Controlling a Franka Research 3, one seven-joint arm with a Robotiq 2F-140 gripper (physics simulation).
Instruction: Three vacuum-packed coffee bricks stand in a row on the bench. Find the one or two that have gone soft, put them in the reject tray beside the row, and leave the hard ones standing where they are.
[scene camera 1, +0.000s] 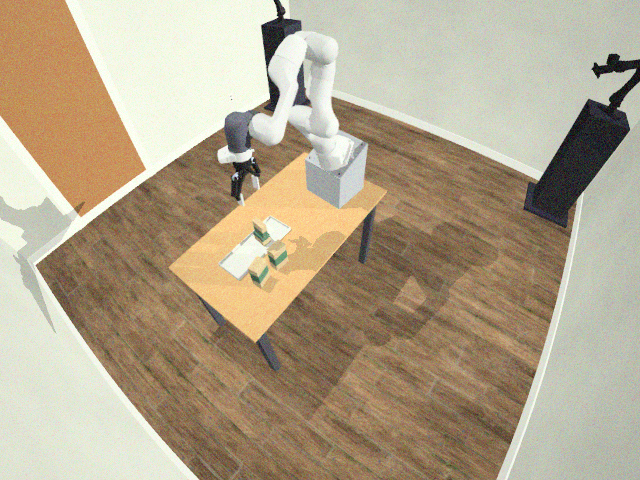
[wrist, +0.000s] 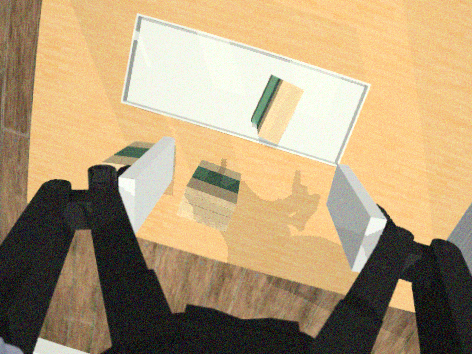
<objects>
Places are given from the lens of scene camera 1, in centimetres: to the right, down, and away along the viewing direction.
my gripper (scene camera 1: 249, 196): -31, -19, 138
white reject tray (scene camera 1: 236, 263): -43, 12, 160
</objects>
